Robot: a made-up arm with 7 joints.
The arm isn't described. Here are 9 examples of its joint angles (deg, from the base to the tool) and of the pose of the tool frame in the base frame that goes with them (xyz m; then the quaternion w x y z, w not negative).
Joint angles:
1: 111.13 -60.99 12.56 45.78 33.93 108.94 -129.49
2: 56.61 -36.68 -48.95 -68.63 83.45 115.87 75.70
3: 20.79 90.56 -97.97 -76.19 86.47 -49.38 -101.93
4: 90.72 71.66 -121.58 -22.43 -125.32 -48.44 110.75
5: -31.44 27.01 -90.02 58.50 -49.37 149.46 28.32
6: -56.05 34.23 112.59 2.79 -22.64 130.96 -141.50
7: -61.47 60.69 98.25 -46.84 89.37 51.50 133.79
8: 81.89 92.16 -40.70 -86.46 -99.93 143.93 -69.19
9: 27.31 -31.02 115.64 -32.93 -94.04 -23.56 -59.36
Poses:
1: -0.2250 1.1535 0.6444 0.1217 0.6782 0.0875 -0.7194
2: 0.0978 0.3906 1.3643 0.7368 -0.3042 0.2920 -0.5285
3: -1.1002 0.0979 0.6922 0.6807 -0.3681 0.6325 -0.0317
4: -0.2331 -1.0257 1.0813 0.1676 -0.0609 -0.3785 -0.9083
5: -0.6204 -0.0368 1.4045 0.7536 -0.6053 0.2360 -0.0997
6: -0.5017 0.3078 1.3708 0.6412 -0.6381 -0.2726 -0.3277
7: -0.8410 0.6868 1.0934 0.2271 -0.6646 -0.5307 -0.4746
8: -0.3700 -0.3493 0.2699 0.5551 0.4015 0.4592 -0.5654
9: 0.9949 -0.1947 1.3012 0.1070 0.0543 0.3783 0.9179
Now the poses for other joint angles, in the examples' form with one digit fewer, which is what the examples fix.
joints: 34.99 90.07 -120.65 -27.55 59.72 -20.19 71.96
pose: -1.129 -0.737 0.492 0.277 0.242 -0.879 0.305
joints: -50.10 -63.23 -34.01 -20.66 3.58 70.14 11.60
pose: 0.566 -0.689 1.283 0.910 -0.273 0.075 0.303
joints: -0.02 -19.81 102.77 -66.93 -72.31 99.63 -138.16
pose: 0.105 -0.641 1.018 0.906 -0.174 0.386 0.015
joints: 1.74 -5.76 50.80 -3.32 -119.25 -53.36 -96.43
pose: -0.087 -0.277 1.799 0.489 0.185 0.719 0.457
